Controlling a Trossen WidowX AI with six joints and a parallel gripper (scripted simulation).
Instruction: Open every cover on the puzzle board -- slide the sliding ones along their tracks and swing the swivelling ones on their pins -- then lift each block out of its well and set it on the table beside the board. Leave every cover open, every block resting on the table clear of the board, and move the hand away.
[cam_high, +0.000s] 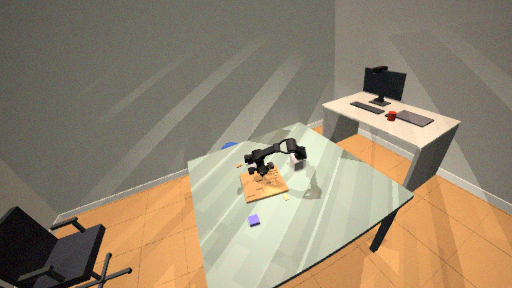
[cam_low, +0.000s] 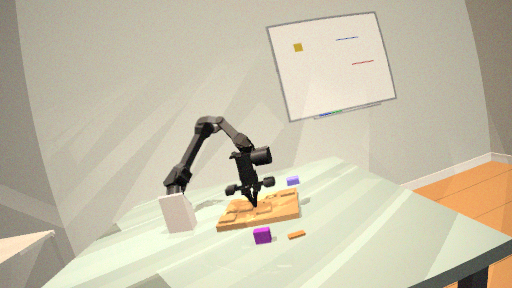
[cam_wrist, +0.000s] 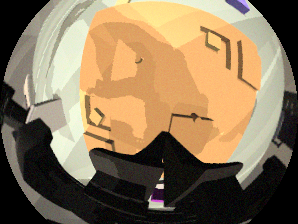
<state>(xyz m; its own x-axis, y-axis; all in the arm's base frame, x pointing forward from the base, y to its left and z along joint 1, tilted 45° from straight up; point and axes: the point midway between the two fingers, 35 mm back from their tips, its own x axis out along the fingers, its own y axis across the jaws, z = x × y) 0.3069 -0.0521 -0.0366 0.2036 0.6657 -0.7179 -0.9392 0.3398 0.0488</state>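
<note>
Now: the wooden puzzle board 2 cm ahead of my gripper tip, 2 cm to the left of it and 1 cm below it. Round my gripper tip: violet block (23 cm ahead, 28 cm to the left, 2 cm below); then small yellow piece (3 cm behind, 24 cm to the left, 3 cm below).
</note>
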